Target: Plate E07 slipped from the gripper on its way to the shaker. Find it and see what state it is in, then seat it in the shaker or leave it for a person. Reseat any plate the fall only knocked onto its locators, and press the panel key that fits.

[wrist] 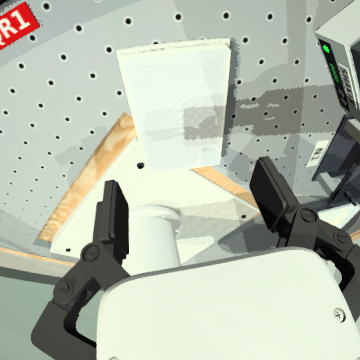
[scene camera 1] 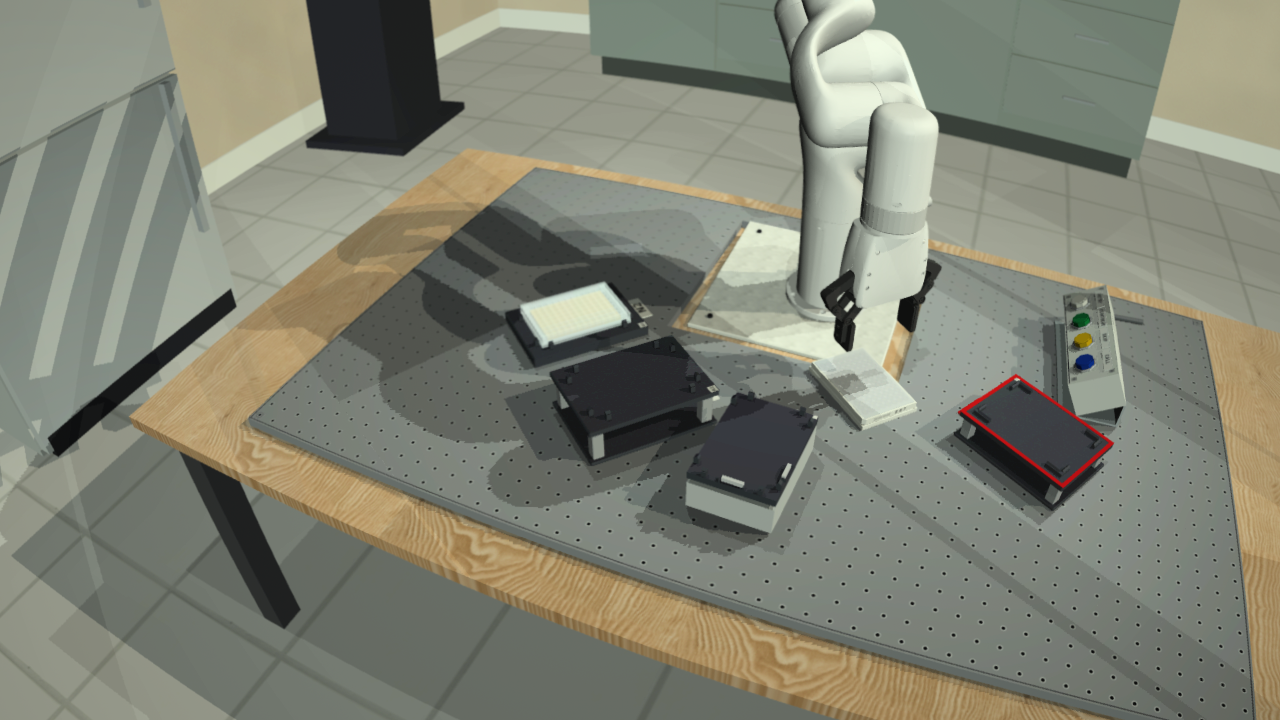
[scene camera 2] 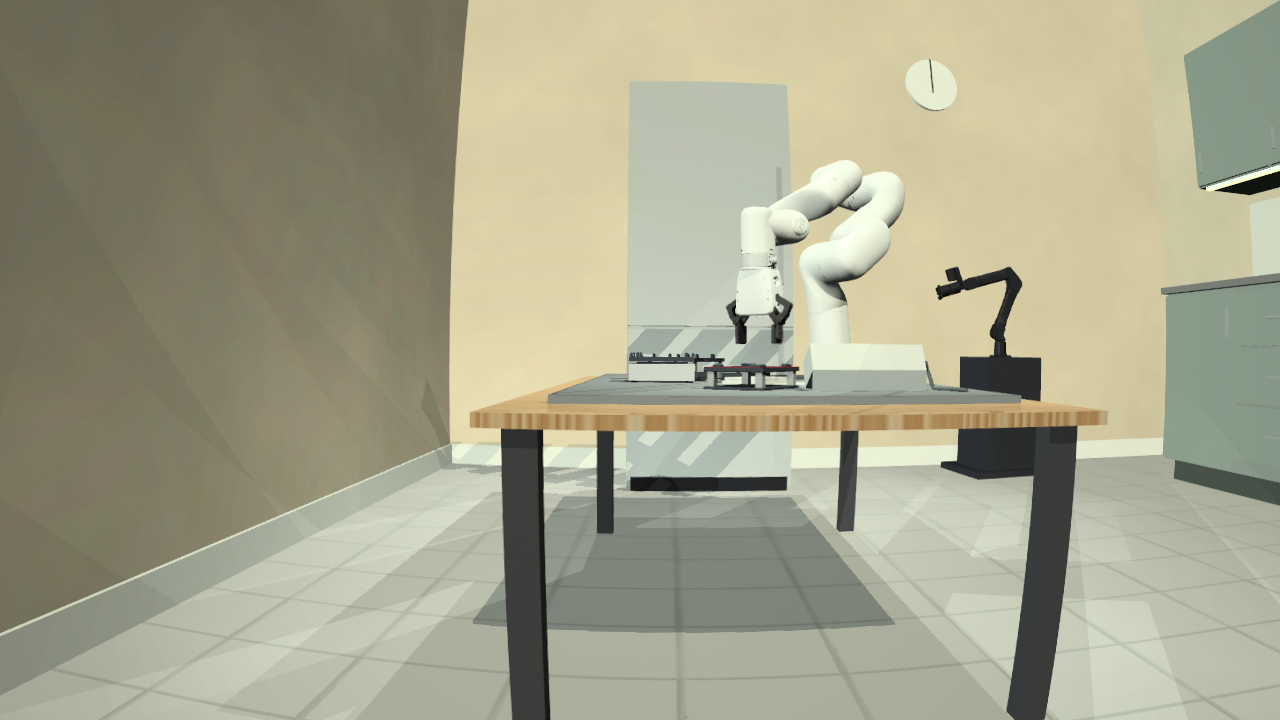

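Seen in the pictures: gripper, between the fingertips: [wrist: 188, 181] [scene camera 1: 874, 335] [scene camera 2: 758, 343]; arm's base, origin of its link: [wrist: 143, 228].
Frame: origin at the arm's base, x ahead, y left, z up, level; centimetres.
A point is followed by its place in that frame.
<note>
A white lidded plate [scene camera 1: 863, 389] {y 7.8, x 21.3, z 0.9 cm} [wrist: 175, 105] {y 9.0, x 20.8, z 0.9 cm} lies flat side up at the corner of the robot's base plate; no name is readable on it, and I cannot tell whether it is slightly tilted. My gripper [scene camera 1: 877, 333] {y 7.9, x 19.4, z 8.0 cm} [scene camera 2: 759, 338] {y 7.9, x 19.4, z 8.0 cm} [wrist: 188, 181] {y 7.9, x 19.4, z 8.0 cm} is open and empty, above and to the base side of this plate. The shaker [scene camera 1: 751, 447] {y -2.8, x 39.7, z 5.0 cm} [wrist: 345, 75] {y -0.1, x 32.0, z 2.7 cm} has a dark top with no plate on it. A cream plate [scene camera 1: 575, 313] {y -31.4, x 19.3, z 2.6 cm} rests on a low dark nest [scene camera 1: 534, 351] {y -34.3, x 26.7, z 0.9 cm}; its exact seating is unclear. The key panel [scene camera 1: 1093, 389] {y 38.0, x 16.7, z 4.6 cm} [scene camera 2: 866, 367] {y 43.4, x 6.8, z 3.7 cm} has green, yellow and blue keys.
A raised dark stand [scene camera 1: 633, 383] {y -18.4, x 33.1, z 4.7 cm} stands between the cream plate and the shaker. A red-edged stand [scene camera 1: 1036, 429] {y 30.0, x 25.5, z 3.5 cm} [scene camera 2: 751, 379] stands near the panel. A red label [wrist: 17, 25] {y 21.8, x 19.8, z -0.3 cm} shows at the wrist view's upper left. The arm's pale base plate [scene camera 1: 742, 308] {y -11.3, x 6.6, z -0.7 cm} [wrist: 115, 200] is behind the white plate.
</note>
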